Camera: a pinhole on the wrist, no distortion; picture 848 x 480 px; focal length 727.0 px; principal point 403.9 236.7 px. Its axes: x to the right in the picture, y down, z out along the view. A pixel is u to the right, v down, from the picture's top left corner.
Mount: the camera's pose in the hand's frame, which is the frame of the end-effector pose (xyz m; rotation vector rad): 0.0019 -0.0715 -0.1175 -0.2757 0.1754 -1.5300
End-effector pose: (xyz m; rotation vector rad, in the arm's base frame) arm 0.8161 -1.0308 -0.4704 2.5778 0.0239 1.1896
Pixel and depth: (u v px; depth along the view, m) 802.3 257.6 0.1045
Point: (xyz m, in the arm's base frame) 0.8422 -0.9057 -0.4679
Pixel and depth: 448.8 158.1 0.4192
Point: 1.0975 -1.0316 -0.6140
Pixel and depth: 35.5 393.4 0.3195
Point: 1.0224 -1.1590 -0.4234
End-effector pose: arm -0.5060 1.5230 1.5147 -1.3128 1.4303 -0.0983
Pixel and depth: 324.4 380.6 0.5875
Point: -0.1579 1.5703 1.1671
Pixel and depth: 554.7 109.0 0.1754
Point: -0.3942 1.5053 1.5433
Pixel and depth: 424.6 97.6 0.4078
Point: -0.2426 1.6412 1.4193
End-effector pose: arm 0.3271 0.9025 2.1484 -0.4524 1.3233 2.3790
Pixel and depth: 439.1 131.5 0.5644
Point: 0.2406 1.3309 2.2902
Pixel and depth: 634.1 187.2 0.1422
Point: 0.3452 0.9808 2.0661
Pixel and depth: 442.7 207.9 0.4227
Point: 0.2375 1.2039 2.1998
